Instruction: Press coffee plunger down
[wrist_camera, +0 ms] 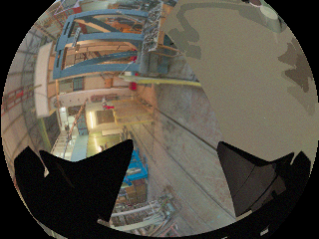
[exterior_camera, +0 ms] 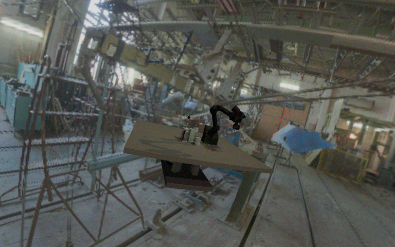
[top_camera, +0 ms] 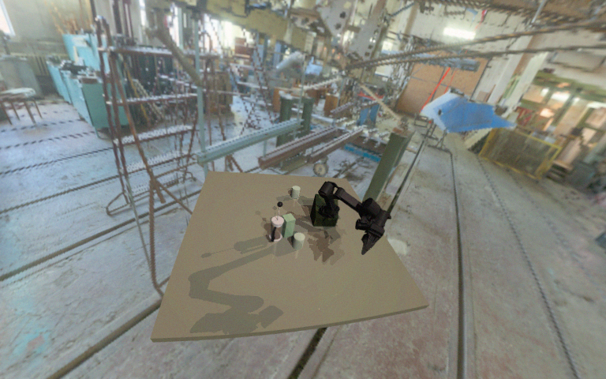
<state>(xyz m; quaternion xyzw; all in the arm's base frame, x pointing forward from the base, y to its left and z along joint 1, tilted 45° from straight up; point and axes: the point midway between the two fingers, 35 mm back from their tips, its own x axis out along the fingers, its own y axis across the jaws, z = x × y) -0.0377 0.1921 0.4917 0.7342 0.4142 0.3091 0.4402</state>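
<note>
My gripper tip is 35 cm short of the coffee press, 34 cm to the left of it and 18 cm above it. Round my gripper tip: pale green block: 39 cm to the right, 28 cm ahead, 24 cm below.
</note>
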